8 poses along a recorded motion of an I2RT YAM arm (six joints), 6.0 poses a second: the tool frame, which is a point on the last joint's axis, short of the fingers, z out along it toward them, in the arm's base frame.
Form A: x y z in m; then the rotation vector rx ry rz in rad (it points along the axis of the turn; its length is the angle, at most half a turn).
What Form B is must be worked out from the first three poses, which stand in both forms.
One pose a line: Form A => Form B
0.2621 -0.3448 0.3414 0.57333 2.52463 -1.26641 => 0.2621 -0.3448 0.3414 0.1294 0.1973 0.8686 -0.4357
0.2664 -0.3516 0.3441 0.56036 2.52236 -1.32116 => 0.2664 -0.3516 0.3441 0.1195 0.1917 0.8629 -0.4520
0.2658 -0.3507 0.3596 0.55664 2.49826 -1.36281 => 0.2658 -0.3507 0.3596 0.1206 0.1906 0.8553 -0.4665
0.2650 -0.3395 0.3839 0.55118 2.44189 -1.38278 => 0.2650 -0.3395 0.3839 0.1404 0.1908 0.8454 -0.4787
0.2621 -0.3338 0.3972 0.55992 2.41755 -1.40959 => 0.2621 -0.3338 0.3972 0.1433 0.1942 0.8383 -0.4888
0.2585 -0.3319 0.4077 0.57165 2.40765 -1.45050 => 0.2585 -0.3319 0.4077 0.1362 0.1974 0.8316 -0.5010
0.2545 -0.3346 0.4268 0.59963 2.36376 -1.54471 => 0.2545 -0.3346 0.4268 0.1271 0.2060 0.8122 -0.5308
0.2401 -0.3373 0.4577 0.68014 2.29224 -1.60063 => 0.2401 -0.3373 0.4577 0.1318 0.2343 0.7897 -0.5514
